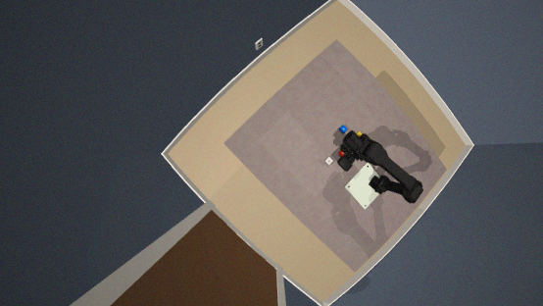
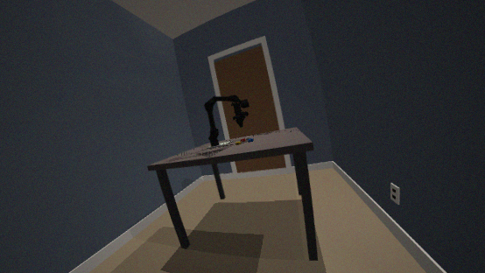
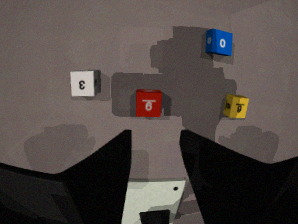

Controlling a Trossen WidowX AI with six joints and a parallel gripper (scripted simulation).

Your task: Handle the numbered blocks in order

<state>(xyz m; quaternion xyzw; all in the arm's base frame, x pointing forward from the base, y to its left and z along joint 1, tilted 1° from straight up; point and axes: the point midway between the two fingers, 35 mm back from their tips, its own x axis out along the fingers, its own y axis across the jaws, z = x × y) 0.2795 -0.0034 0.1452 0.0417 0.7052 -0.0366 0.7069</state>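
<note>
Right now the red block is 11 cm below my gripper tip and 1 cm behind it. Round my gripper tip: white block: 11 cm below, 8 cm to the left, 3 cm ahead; yellow block: 14 cm to the right, 11 cm below, 3 cm behind; blue block: 11 cm to the right, 11 cm below, 7 cm ahead.
</note>
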